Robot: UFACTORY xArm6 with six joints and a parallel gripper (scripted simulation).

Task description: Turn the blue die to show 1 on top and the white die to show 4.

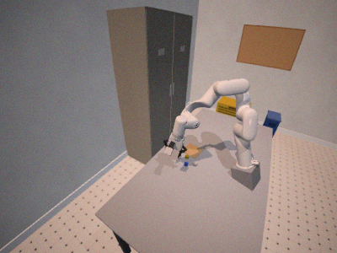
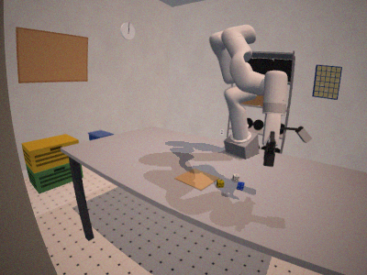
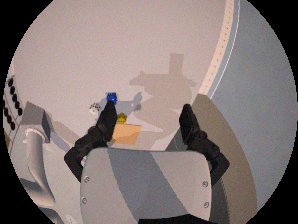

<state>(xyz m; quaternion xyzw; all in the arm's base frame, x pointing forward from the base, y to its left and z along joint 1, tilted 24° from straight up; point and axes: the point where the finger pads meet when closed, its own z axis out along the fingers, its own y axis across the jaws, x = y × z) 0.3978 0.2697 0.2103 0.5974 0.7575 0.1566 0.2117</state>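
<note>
Right now my hand is 170 mm to the left of the yellow die, 160 mm above it and 30 mm past it. From my hand the other things lie so: blue die (160 mm below, 100 mm to the right, 70 mm behind); tan mat (280 mm to the right, 170 mm below, 30 mm behind); white die (160 mm below, 140 mm to the right, 120 mm behind).
</note>
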